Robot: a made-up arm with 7 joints.
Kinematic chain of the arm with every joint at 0, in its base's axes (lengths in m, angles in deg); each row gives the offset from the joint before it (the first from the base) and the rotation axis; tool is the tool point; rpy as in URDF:
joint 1: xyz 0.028 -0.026 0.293 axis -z
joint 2: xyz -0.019 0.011 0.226 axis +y
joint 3: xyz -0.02 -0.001 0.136 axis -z
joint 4: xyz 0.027 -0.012 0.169 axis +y
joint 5: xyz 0 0.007 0.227 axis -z
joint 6: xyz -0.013 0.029 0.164 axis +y
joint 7: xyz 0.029 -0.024 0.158 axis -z
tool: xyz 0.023 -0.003 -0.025 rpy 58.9 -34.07 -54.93
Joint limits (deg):
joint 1: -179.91..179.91
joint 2: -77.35..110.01
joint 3: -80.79..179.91
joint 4: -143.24..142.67
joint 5: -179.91..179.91
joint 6: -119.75..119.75
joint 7: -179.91..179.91
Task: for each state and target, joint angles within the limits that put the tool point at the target. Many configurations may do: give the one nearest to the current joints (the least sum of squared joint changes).
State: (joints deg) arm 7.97 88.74 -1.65 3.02 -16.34 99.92 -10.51
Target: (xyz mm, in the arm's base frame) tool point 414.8 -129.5 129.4
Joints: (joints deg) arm 16.65 109.25 4.58 28.20 -12.66 109.21 -9.59
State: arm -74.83 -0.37 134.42 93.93 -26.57 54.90 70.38
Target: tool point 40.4 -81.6 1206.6
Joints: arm -72.11 42.47 176.50 55.23 -18.51 42.93 72.90
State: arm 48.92 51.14 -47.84 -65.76 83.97 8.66 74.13
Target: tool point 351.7 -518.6 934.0
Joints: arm 25.06 71.00 -49.63 -49.90 82.50 11.42 73.78
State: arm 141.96 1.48 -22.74 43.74 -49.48 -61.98 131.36
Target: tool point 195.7 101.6 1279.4
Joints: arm 144.46 -26.66 -24.40 26.05 -43.84 -56.03 131.40
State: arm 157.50 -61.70 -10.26 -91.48 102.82 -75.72 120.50
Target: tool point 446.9 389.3 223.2
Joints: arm 138.66 -73.45 -21.94 -73.54 108.34 -62.77 119.12
